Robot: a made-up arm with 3 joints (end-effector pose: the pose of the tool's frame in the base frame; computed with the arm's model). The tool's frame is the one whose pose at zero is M.
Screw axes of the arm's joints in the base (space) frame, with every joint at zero. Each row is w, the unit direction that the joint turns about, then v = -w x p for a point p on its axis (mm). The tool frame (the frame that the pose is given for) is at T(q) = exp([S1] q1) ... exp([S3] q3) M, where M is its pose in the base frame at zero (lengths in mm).
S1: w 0 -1 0 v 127.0 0.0 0.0
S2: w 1 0 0 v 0.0 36.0 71.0
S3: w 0 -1 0 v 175.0 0.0 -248.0
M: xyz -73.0 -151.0 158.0 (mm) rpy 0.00 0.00 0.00 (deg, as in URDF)
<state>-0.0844 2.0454 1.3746</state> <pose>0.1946 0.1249 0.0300 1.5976 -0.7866 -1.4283</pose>
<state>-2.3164 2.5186 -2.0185</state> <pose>-0.6132 -0.2603 0.1874 -2.6714 -0.7195 0.4009</pose>
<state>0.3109 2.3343 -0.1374</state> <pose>0.0118 -0.1357 -0.1461 2.2775 -0.0864 0.5192</pose>
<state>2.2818 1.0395 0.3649</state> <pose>0.1478 -0.1189 0.1939 0.7927 -2.3365 1.1285</pose>
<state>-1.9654 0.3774 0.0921</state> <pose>-0.0049 -0.1795 0.2049 0.2260 1.8481 -0.3753</pose>
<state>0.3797 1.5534 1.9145</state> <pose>0.4101 0.0851 0.1036 1.3436 -1.7317 -1.2961</pose>
